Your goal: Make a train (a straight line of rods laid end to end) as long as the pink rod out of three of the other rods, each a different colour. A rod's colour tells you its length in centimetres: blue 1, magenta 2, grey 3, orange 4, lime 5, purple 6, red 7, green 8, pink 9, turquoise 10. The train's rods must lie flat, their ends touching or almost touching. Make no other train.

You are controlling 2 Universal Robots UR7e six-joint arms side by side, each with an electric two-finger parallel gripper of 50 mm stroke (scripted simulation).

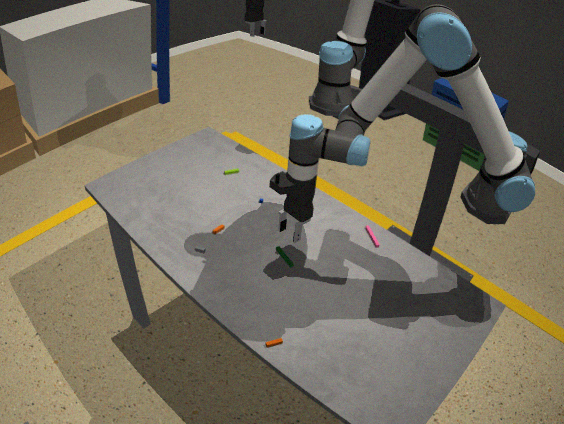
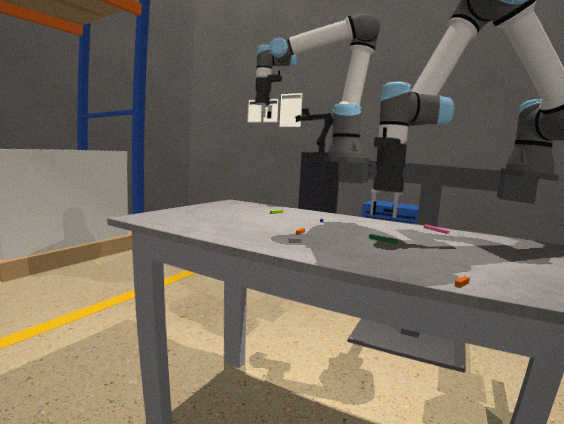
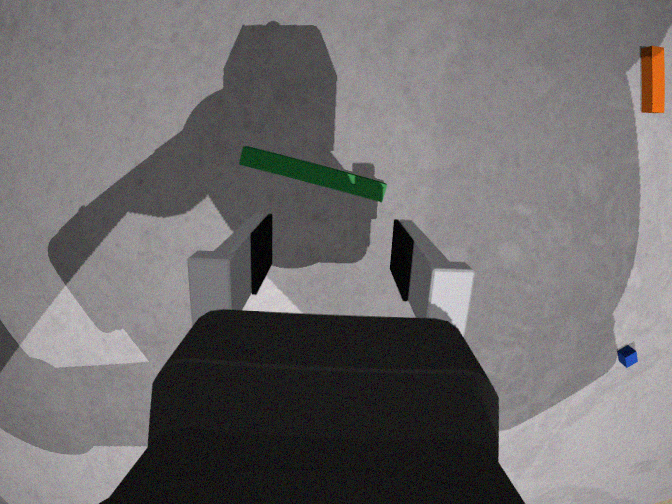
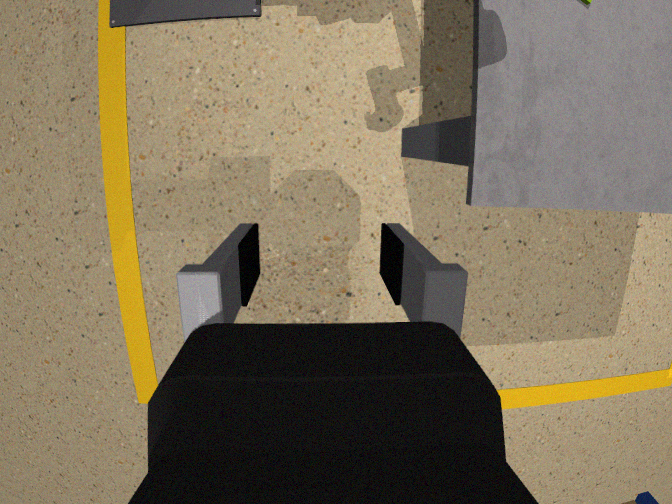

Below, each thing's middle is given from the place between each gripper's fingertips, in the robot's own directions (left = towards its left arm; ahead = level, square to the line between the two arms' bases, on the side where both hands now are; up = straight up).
The green rod point(image 3: 259, 159) lies 70 mm below my left hand point(image 2: 383, 215), 20 mm ahead of it and 10 mm to the left of it.
My right gripper is now 430 mm short of the green rod, 770 mm to the right of it and 400 mm above it.
